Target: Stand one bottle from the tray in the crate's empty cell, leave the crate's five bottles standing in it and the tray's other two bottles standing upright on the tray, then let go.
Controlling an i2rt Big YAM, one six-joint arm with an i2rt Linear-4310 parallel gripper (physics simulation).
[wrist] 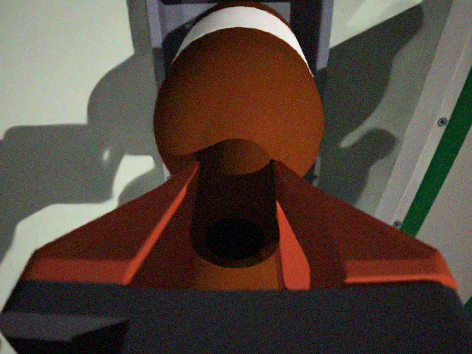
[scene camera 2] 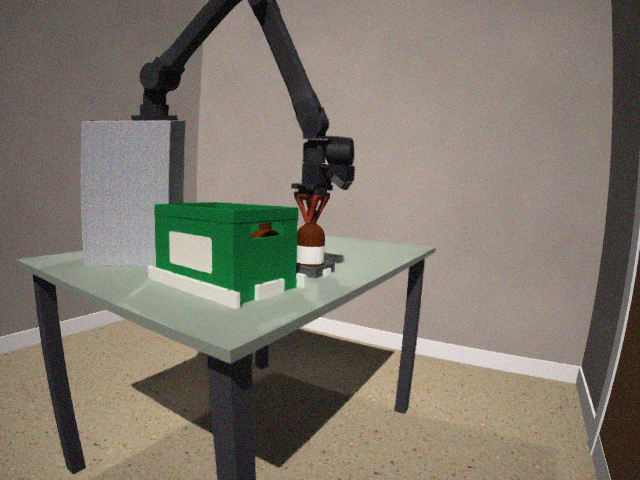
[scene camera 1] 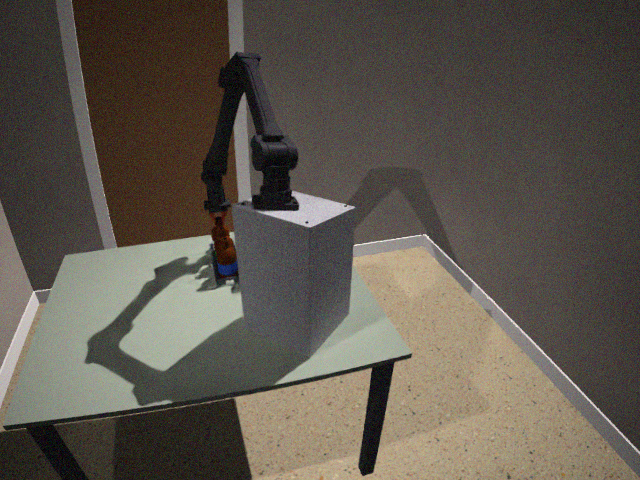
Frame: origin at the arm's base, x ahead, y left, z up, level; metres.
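Seen in the pictures: gripper, fingertip midpoint: (wrist: 236, 176) (scene camera 2: 310, 223) (scene camera 1: 219, 225); arm's base at its link origin: (scene camera 2: 154, 120) (scene camera 1: 274, 205).
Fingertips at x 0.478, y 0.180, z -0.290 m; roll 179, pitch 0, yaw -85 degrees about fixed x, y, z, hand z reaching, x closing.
Note:
Offsets run from my fingertips to a thing's top centre. "spot": to the spot under its first point. Level surfaces: height alone.
A brown bottle with a white label @[0.002 m ahead, 0.001 m right, 0.033 m up] (scene camera 2: 310, 236) (wrist: 240, 90) stands upright on the dark tray @[0.087 m back, 0.011 m right, 0.102 m down] (scene camera 2: 316, 272) (wrist: 324, 35). My gripper (scene camera 2: 311, 220) (wrist: 236, 176) is shut on this bottle's neck, with one orange finger on each side. In scene camera 1 a brown bottle with a blue label @[0.171 m back, 0.022 m right, 0.032 m up] (scene camera 1: 225, 252) stands at the tray. Part of another brown bottle @[spot: 0.068 m back, 0.006 m right, 0.007 m down] (wrist: 237, 278) shows below the held neck in the wrist view. The green crate @[0.063 m back, 0.238 m right, 0.047 m up] (scene camera 2: 263, 260) (wrist: 440, 165) stands beside the tray. A brown bottle @[0.026 m ahead, 0.195 m right, 0.035 m up] (scene camera 2: 264, 231) shows through its handle hole; its cells and other bottles are hidden.
White strips (scene camera 2: 193, 287) (wrist: 425, 130) lie along the crate's base. The tall grey pedestal (scene camera 1: 273, 273) (scene camera 2: 124, 191) carries the arm and hides the crate in scene camera 1. All of these stand on the pale green table @[0.128 m down] (scene camera 1: 170, 320) (scene camera 2: 361, 253).

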